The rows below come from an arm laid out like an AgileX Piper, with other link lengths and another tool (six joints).
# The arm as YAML. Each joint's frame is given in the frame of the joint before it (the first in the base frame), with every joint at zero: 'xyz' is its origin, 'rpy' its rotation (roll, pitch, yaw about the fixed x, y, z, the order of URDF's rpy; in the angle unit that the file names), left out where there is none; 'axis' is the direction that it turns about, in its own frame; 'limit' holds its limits. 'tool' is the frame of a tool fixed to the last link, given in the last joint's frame.
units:
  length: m
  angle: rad
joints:
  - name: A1
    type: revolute
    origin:
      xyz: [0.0, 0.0, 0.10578]
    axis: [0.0, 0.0, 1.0]
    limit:
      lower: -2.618
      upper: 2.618
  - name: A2
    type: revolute
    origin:
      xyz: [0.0, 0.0, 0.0]
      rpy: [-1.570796, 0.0, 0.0]
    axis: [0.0, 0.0, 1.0]
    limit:
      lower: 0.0
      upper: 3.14
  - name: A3
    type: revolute
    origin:
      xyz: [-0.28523, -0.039, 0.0]
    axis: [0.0, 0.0, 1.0]
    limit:
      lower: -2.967
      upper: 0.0
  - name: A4
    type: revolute
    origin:
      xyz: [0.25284, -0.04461, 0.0]
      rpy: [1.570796, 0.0, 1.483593]
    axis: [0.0, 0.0, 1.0]
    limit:
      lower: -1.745
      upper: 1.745
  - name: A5
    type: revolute
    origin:
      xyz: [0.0, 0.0, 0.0]
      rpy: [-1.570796, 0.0, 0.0]
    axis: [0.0, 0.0, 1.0]
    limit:
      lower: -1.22
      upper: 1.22
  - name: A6
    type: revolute
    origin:
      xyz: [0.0, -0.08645, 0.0]
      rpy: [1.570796, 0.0, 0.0]
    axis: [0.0, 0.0, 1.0]
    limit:
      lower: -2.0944
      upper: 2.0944
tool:
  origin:
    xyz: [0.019, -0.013, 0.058]
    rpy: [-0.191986, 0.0, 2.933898]
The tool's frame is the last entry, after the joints.
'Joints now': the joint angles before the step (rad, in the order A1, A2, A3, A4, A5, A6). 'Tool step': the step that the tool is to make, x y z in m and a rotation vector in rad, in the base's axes. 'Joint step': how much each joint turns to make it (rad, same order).
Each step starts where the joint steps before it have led.
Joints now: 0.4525 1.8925 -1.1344 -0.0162 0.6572 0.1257
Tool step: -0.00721 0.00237 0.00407 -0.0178 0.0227 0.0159
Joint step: 0.0175 -0.0127 -0.0001 -0.0086 0.0412 0.0064
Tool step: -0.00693 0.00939 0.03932 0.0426 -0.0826 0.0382
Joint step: 0.0331 -0.1127 -0.0010 0.0012 0.0206 -0.0064
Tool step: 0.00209 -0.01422 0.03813 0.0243 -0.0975 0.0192
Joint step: -0.0341 -0.1085 -0.0021 -0.0056 0.0121 -0.0544
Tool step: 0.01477 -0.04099 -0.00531 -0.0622 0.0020 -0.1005
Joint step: -0.1040 0.0150 0.0032 -0.0744 0.0102 0.0301
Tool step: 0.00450 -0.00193 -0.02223 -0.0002 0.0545 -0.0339
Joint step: -0.0159 0.0645 -0.0001 0.0158 -0.0125 0.0125
